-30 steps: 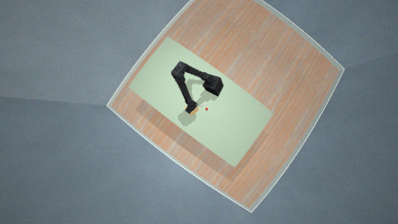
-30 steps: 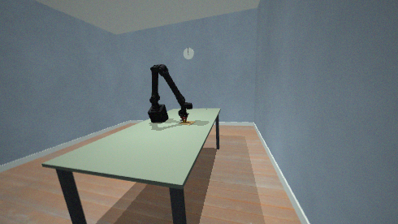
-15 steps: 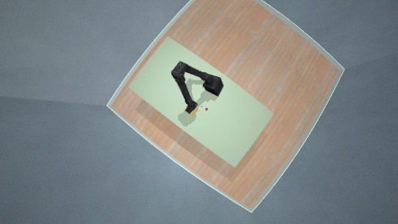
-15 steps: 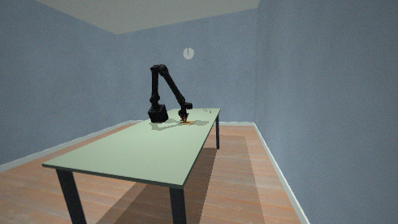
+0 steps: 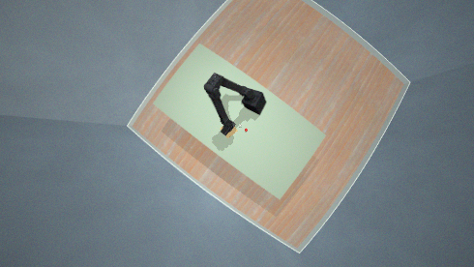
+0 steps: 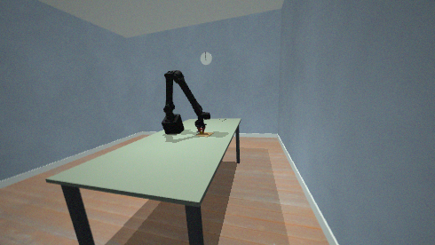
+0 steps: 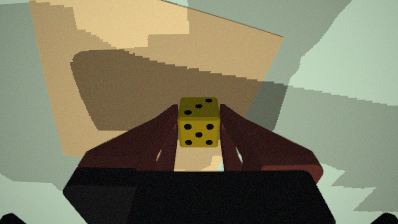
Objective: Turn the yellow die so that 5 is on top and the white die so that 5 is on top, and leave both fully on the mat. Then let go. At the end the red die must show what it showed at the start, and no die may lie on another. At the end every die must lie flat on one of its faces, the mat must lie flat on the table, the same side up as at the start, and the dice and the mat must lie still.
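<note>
The yellow die lies right at my hand. From my hand the other things lie so: tan mat 4 cm ahead, 1 cm below; then red die 16 cm to the left, 6 cm behind; then white die 8 cm to the left, 7 cm behind.
</note>
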